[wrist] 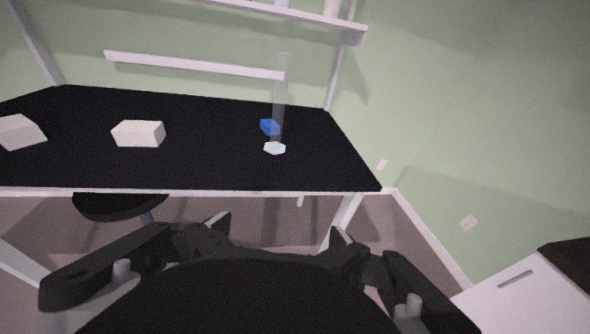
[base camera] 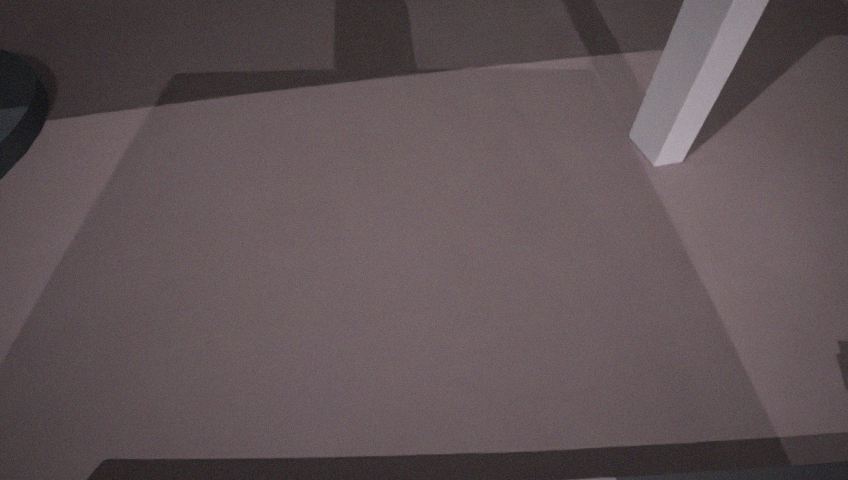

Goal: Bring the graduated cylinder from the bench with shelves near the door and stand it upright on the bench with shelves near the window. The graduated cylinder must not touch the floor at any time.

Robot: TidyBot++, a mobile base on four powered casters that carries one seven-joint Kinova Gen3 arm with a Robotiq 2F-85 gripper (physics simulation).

Observation:
In view: the gripper (wrist: 280,230) and a graduated cylinder (wrist: 274,147).
The base camera view misses the graduated cylinder: it is out of frame.

